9 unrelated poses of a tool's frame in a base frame.
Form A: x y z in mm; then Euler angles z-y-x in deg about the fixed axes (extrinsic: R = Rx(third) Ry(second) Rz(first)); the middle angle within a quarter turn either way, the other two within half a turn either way.
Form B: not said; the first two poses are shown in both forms.
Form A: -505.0 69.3 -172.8 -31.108 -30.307 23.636
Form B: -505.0 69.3 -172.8 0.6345 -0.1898 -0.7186
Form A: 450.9 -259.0 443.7 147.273 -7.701 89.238
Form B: 450.9 -259.0 443.7 -1.5551 -0.5694 2.9987
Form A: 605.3 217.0 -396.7 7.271 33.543 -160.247
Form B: 605.3 217.0 -396.7 -2.6690 -0.4928 -0.3527
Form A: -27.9 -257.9 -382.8 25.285 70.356 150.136
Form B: -27.9 -257.9 -382.8 2.8069 -1.2570 0.1746
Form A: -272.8 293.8 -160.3 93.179 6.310 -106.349
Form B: -272.8 293.8 -160.3 3.0620 1.2863 -1.7685
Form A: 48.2 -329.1 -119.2 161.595 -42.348 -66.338
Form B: 48.2 -329.1 -119.2 1.2090 0.5772 -2.5623
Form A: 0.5 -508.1 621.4 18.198 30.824 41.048
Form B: 0.5 -508.1 621.4 0.8549 0.1627 0.5976
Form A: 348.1 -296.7 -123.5 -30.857 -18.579 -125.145
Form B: 348.1 -296.7 -123.5 -2.1717 -0.2650 0.5677
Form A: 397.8 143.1 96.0 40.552 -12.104 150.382
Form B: 397.8 143.1 96.0 2.6151 -0.1838 -0.7141
